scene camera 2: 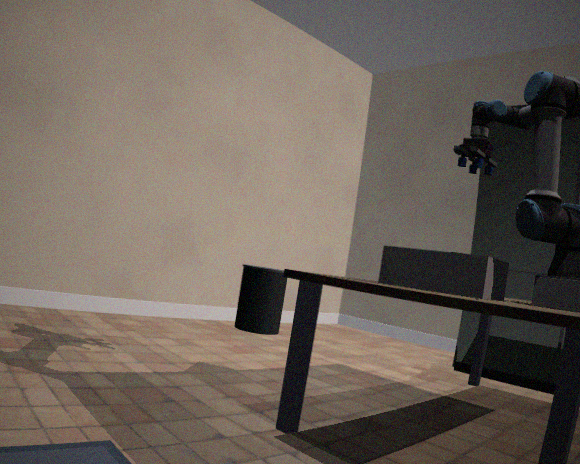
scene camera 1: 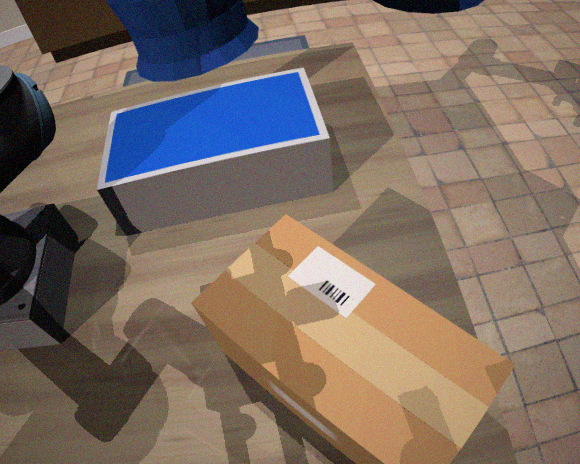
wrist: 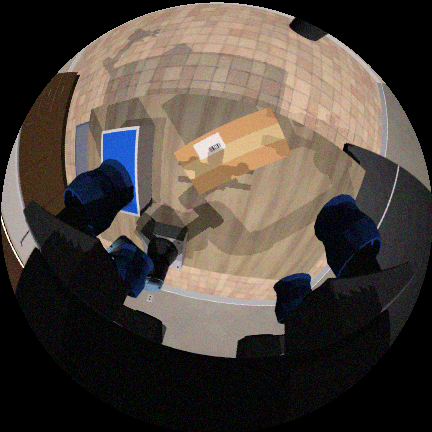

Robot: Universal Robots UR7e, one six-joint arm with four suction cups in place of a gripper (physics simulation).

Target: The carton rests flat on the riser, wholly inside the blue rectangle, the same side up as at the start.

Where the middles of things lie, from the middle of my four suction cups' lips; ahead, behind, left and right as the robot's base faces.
My suction cup is now 440 mm above the brown cardboard carton (scene camera 1: 367, 366), 20 mm to the left of it and 20 mm short of it. Also, from my suction cup: grey riser (scene camera 2: 483, 277) 450 mm below, 400 mm to the left, 80 mm behind.
